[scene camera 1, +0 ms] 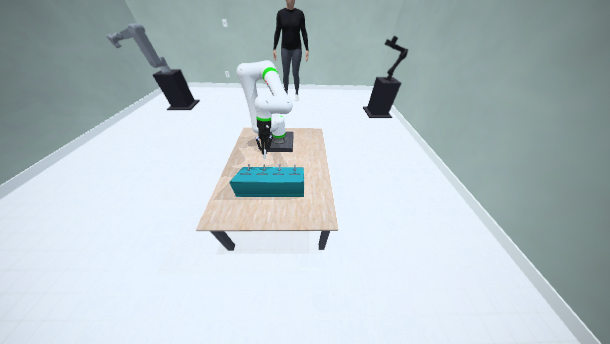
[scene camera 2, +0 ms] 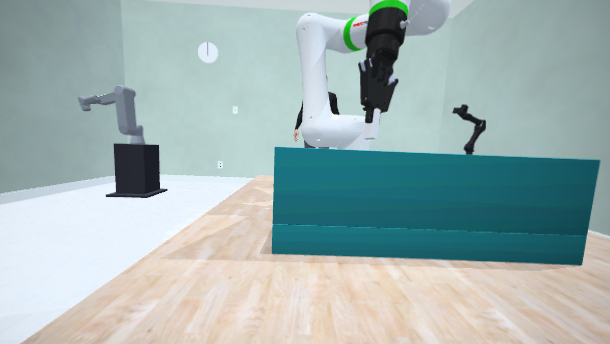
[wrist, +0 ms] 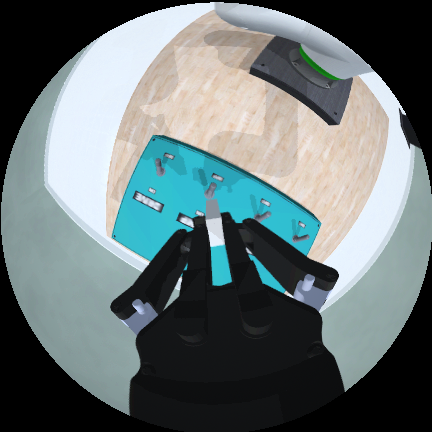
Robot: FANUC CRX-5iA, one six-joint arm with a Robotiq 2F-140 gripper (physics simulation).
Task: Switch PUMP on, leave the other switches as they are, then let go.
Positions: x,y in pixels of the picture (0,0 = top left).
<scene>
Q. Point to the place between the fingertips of my gripper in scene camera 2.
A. At 369,138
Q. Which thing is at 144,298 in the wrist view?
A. My gripper.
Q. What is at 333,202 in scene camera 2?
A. A teal switch box.
</scene>
